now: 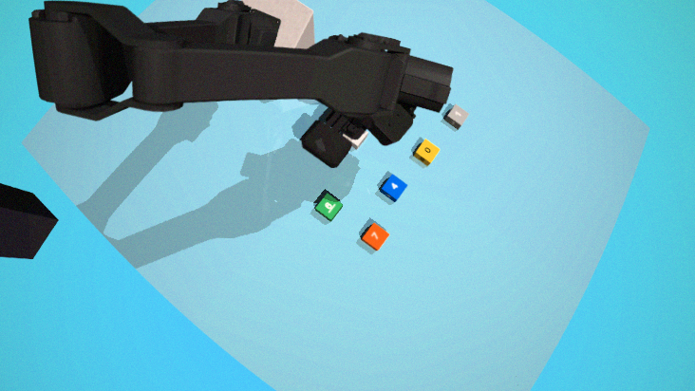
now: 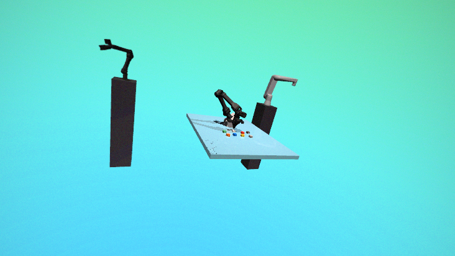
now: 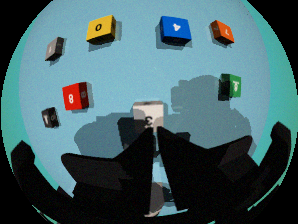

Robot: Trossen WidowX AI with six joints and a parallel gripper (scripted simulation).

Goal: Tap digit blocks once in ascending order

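My gripper tip is now 3 cm above the white block. The rest, counted from my gripper tip: red block: 10 cm to the left, 4 cm ahead, 3 cm below; blue block: 11 cm ahead, 4 cm to the right, 3 cm below; green block: 12 cm to the right, 4 cm ahead, 3 cm below.
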